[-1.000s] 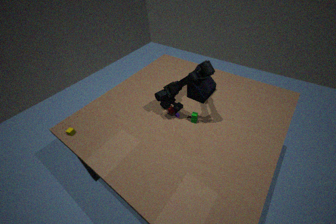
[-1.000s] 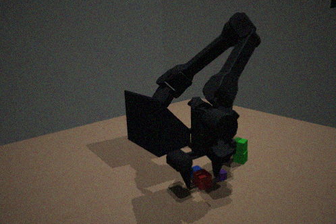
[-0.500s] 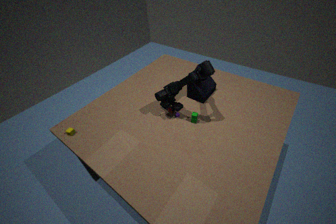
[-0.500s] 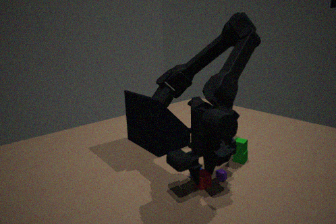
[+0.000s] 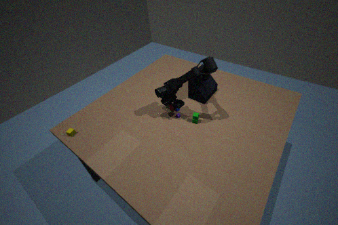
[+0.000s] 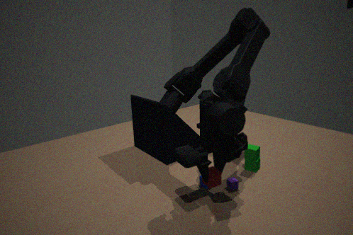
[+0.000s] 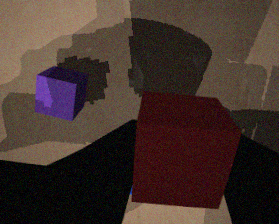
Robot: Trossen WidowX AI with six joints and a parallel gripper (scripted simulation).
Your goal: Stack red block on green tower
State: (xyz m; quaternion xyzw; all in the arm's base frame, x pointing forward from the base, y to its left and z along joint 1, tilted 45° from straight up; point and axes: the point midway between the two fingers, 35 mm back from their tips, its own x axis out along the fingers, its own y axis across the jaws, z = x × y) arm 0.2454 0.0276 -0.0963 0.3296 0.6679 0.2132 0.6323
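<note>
My gripper tip is 40 mm past the blue block, 20 mm to the right of it and 20 mm above it. The rest, counted from my gripper tip: red block 10 mm above; yellow block 530 mm ahead, 450 mm to the right, 20 mm below; small purple block 60 mm to the left, 30 mm below, 20 mm ahead.
</note>
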